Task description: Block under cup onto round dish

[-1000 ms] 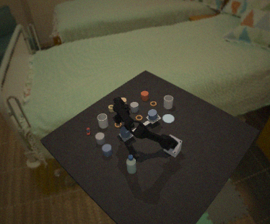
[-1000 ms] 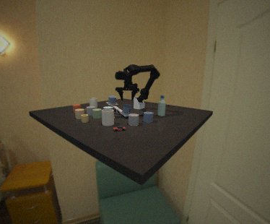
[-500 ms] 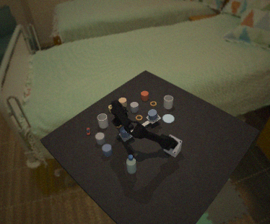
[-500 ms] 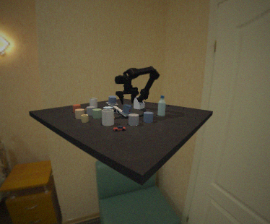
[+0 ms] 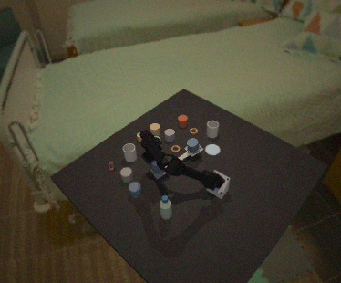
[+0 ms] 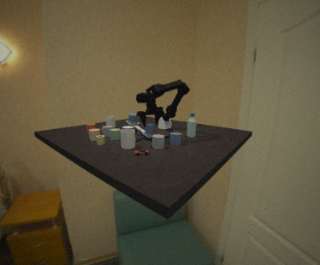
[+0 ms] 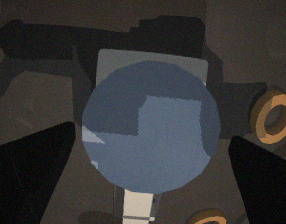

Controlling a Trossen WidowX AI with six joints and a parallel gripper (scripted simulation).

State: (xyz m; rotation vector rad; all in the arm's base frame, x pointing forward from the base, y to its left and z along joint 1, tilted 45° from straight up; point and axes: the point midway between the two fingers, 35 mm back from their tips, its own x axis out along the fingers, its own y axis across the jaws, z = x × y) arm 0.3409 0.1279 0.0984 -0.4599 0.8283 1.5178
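Now: gripper tip 4 cm above the teal block. Also, from my gripper tip: blue cup: 2 cm to the left, 2 cm below; then green cup: 20 cm ahead, 16 cm to the right, 5 cm below; then bottle: 26 cm behind, 16 cm to the left, 3 cm above.
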